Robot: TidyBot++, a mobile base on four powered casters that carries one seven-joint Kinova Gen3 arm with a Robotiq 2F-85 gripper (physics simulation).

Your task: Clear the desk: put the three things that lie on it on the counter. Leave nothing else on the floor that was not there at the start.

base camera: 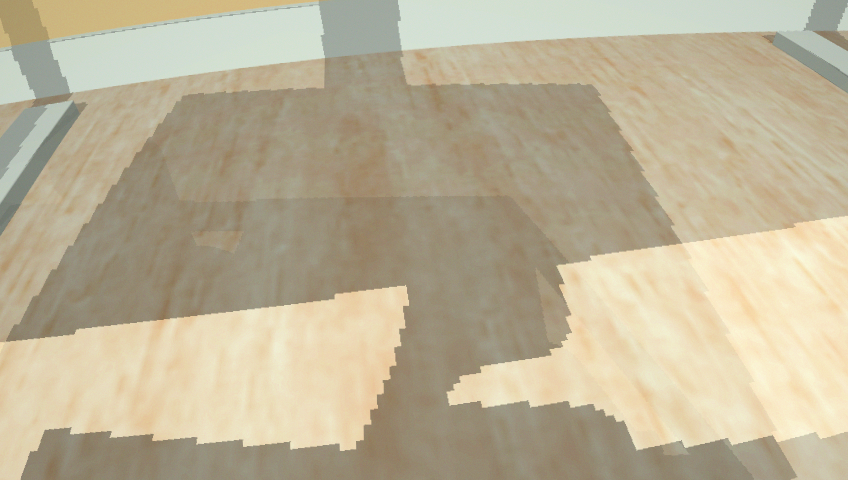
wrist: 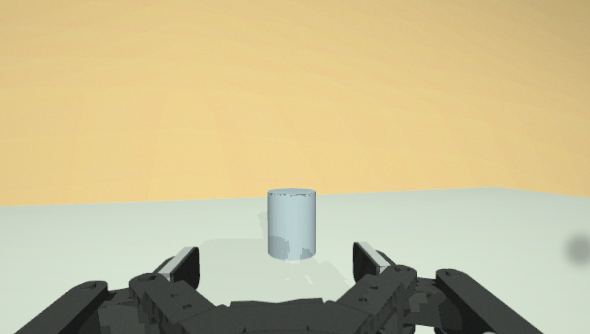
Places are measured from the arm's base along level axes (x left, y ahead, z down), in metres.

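Pixels of known places: gripper, fingertip midpoint: (wrist: 277,261).
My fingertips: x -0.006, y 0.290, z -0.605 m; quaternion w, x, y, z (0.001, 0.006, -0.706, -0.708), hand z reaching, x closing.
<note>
Behind a point stands the place of what it marks.
A light blue-grey cylinder (wrist: 292,225) @(x -0.023, y 0.422, z -0.591 m) stands upright on a pale surface (wrist: 125,230) @(x 0.217, y 0.552, z -0.553 m) in the wrist view, near the middle of the picture. My gripper (wrist: 277,261) @(x -0.006, y 0.290, z -0.605 m) is open, with its fingers spread wide. The cylinder stands beyond the fingertips, in line with the gap between them, and does not touch either finger. No other loose thing that the task names can be made out, and the frames do not tell whether the pale surface is the desk or the counter.
A yellow-orange wall (base camera: 166,17) @(x 0.417, y 0.861, z 0.303 m) (wrist: 290,100) @(x -0.051, y 0.939, z -0.821 m) rises behind the pale surface. In the base camera view, a white skirting band (base camera: 535,23) @(x -0.163, y 0.945, z 0.367 m) runs along the wall's foot. Grey-white bars (base camera: 44,142) @(x 0.520, y 0.626, z 0.374 m) (base camera: 818,53) lie on the wooden floor (base camera: 743,148) @(x -0.381, y 0.617, z 0.397 m) at left and right. Large shadows fall across the floor.
</note>
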